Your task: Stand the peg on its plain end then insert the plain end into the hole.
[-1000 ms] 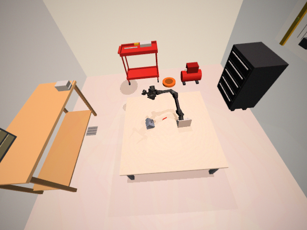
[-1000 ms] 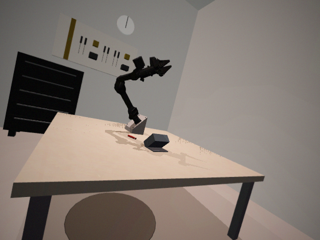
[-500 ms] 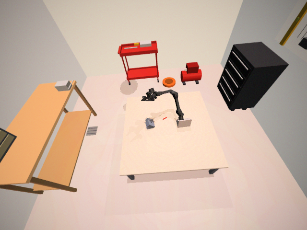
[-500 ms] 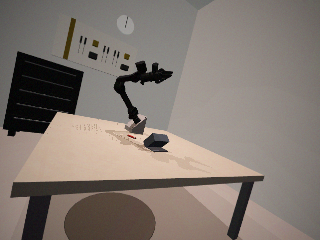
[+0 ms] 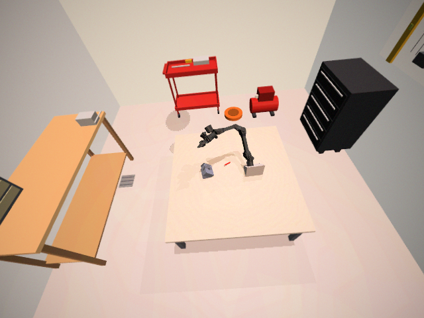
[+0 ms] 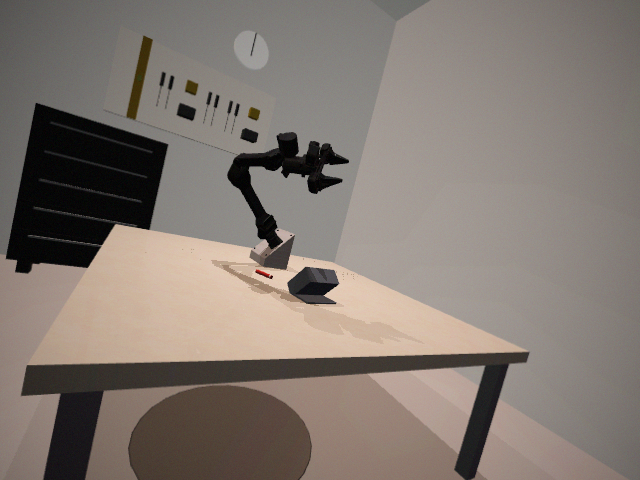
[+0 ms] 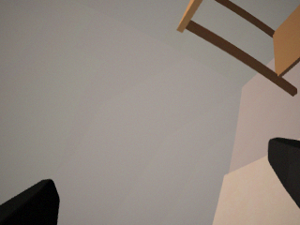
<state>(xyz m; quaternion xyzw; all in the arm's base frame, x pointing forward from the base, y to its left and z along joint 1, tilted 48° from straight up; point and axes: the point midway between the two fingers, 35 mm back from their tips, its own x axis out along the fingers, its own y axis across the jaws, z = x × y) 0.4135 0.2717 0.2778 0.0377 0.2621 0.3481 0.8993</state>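
The red peg lies 230 mm behind my gripper tip, 90 mm to the right of it and 430 mm below it. Round my gripper tip: sloped panel 40 mm behind, 10 mm to the left, 390 mm below.
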